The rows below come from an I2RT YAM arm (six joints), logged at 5 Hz.
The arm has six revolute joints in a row. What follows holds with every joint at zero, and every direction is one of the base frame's.
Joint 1 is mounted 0.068 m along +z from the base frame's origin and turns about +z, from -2.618 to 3.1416 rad.
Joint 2 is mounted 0.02 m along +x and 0.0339 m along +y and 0.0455 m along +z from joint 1 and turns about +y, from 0 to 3.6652 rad.
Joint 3 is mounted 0.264 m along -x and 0.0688 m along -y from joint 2 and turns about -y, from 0 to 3.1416 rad.
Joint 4 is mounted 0.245 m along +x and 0.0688 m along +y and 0.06 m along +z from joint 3 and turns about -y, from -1.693 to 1.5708 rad.
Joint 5 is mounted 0.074 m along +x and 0.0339 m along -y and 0.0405 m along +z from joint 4 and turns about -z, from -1.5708 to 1.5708 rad.
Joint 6 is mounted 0.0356 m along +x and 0.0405 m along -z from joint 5 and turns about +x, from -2.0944 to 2.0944 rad.
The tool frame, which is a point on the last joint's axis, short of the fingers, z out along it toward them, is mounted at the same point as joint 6; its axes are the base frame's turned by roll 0, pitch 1.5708 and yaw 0 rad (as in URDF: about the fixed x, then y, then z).
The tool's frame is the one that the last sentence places.
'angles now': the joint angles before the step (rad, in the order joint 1, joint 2, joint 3, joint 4, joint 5, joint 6). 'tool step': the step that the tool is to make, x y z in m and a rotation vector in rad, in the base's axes. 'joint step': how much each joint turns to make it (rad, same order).
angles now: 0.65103 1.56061 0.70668 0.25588 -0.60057 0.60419
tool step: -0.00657 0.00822 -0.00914 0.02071 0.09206 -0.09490
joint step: 0.04112 0.02282 -0.03019 0.08013 0.07302 0.16134
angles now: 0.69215 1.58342 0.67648 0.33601 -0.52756 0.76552
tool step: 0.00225 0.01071 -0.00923 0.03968 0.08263 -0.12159
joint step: 0.02982 0.05831 -0.00198 0.10269 0.08549 0.17021
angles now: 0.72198 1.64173 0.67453 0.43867 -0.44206 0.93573
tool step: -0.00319 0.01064 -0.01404 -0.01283 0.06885 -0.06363
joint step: 0.03804 0.05757 0.00366 0.03073 0.06819 0.09151
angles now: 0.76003 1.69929 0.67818 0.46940 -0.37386 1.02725
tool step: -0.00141 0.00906 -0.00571 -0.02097 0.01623 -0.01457
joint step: 0.02659 0.03370 0.02007 -0.00565 0.03680 0.02006
